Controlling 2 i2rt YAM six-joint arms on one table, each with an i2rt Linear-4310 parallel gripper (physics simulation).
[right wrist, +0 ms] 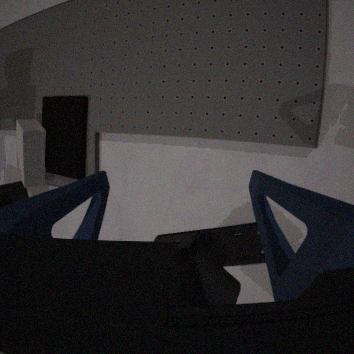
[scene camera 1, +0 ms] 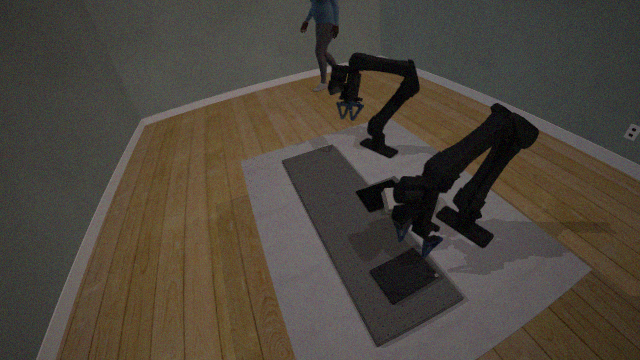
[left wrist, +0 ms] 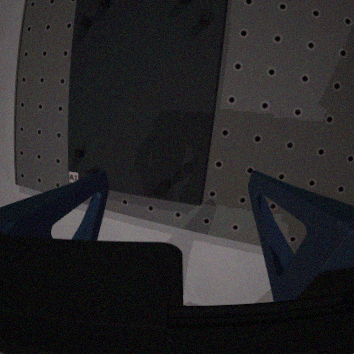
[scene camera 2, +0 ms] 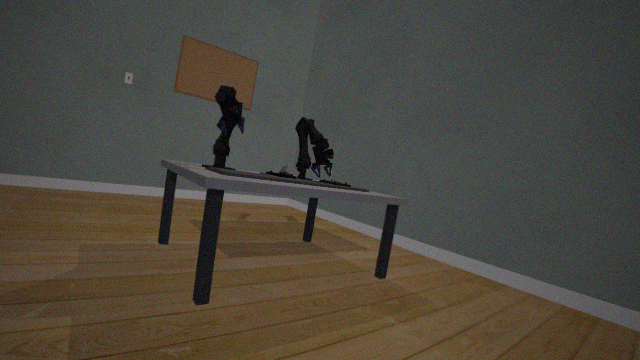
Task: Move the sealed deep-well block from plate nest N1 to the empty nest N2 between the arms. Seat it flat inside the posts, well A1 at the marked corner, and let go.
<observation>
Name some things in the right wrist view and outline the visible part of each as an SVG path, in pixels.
My right gripper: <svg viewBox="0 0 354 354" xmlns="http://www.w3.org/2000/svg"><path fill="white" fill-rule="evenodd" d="M0 207L0 351L5 354L354 353L353 204L290 184L261 171L252 170L248 189L274 301L220 305L182 305L182 253L176 245L164 241L97 240L109 191L105 170L100 170L66 185ZM266 196L306 225L307 234L295 253L278 226ZM92 196L85 215L73 237L53 238L51 235L52 225Z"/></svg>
A pale block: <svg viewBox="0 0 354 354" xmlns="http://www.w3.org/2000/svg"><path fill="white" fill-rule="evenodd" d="M16 119L17 172L24 187L44 186L45 129L36 119Z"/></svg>
</observation>
